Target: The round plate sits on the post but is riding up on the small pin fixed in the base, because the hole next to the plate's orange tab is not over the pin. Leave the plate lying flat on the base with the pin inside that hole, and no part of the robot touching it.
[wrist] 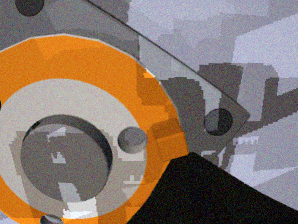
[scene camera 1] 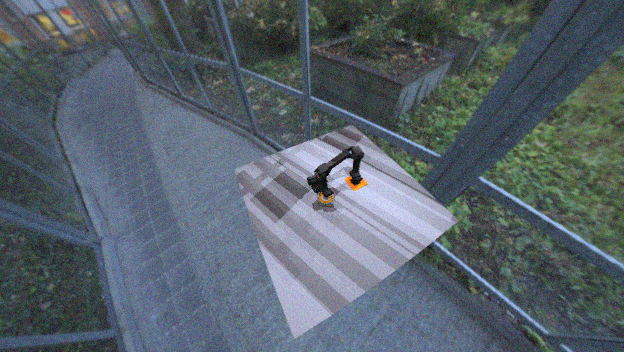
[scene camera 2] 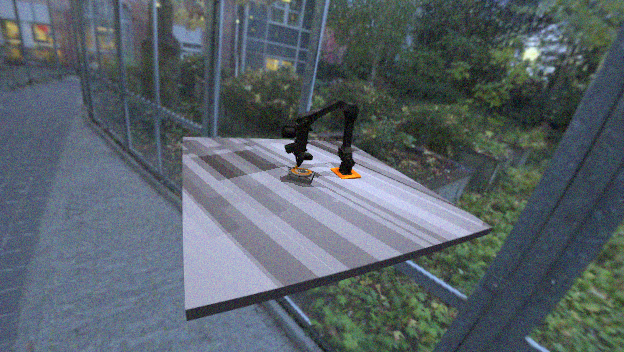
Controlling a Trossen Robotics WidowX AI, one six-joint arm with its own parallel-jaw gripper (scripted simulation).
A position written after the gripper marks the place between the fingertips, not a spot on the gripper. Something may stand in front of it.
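The gripper [wrist: 183,162] can be seen, and the scene shows a grey square base [wrist: 210,118] as well.
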